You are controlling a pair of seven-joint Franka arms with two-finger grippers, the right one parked.
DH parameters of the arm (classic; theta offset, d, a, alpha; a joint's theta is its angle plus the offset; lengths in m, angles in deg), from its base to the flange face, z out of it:
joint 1: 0 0.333 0 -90
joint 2: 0 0 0 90
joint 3: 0 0.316 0.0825 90
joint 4: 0 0 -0.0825 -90
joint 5: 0 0.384 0 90
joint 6: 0 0 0.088 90
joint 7: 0 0.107 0 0
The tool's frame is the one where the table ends.
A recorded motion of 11 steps. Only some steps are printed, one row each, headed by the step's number.
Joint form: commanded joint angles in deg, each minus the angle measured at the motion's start. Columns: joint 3, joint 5, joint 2, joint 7, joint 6, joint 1, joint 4.
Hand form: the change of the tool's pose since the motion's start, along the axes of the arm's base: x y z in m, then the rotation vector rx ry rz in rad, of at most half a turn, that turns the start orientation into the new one. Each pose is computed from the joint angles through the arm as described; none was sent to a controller.
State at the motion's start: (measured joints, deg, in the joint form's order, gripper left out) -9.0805 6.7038 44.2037 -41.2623 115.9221 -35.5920 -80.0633
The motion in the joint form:
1: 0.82 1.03 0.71 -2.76 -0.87 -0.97 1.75
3: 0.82 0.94 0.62 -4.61 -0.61 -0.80 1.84
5: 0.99 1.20 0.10 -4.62 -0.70 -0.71 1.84
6: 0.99 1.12 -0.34 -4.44 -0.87 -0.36 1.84
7: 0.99 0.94 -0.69 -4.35 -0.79 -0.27 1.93
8: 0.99 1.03 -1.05 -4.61 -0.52 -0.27 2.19
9: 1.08 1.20 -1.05 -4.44 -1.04 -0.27 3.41
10: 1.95 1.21 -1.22 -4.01 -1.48 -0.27 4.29
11: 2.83 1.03 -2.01 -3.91 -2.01 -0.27 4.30
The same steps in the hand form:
1: 0.0027 -0.0044 0.0026 0.0208 -0.0234 0.0344
3: 0.0049 -0.0036 0.0047 0.0176 -0.0308 0.0704
5: 0.0075 -0.0016 0.0110 0.0173 -0.0411 0.0720
6: 0.0106 0.0015 0.0163 0.0139 -0.0439 0.0759
7: 0.0121 0.0016 0.0215 0.0061 -0.0486 0.0778
8: 0.0138 0.0004 0.0284 -0.0032 -0.0613 0.0822
9: 0.0182 -0.0007 0.0372 -0.0087 -0.0728 0.0812
10: 0.0264 0.0046 0.0450 -0.0072 -0.0870 0.0863
11: 0.0317 0.0115 0.0538 -0.0025 -0.0960 0.0975

